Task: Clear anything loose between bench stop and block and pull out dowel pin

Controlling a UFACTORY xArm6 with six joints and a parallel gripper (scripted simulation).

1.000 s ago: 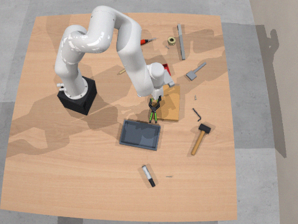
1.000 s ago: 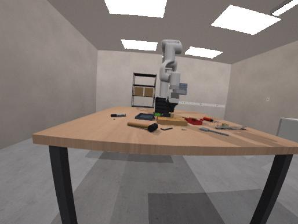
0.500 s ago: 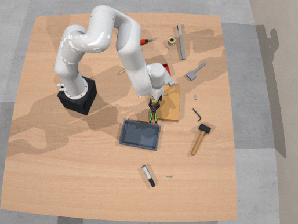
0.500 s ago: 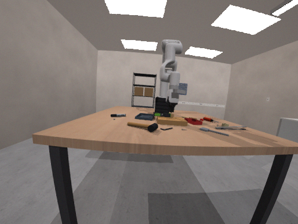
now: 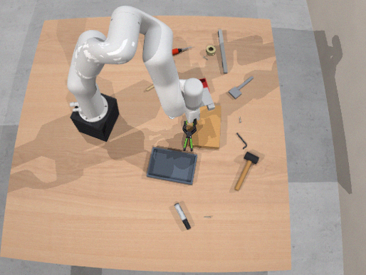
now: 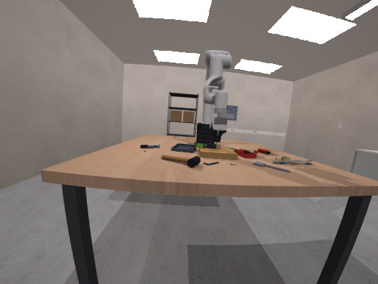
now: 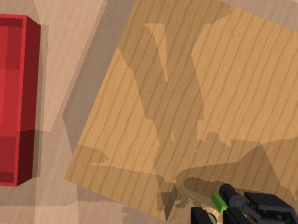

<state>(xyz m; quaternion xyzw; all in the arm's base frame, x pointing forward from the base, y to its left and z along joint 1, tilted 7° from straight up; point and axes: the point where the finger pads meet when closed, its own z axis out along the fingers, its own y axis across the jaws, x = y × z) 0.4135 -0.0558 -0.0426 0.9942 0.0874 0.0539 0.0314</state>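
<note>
My hand is 20 mm above the dowel pin. Also, from my hand: small wooden block (50 mm below); red tray (40 mm ahead, 170 mm to the left, 80 mm below); dark grey tray (110 mm behind, 180 mm to the right, 80 mm below).
</note>
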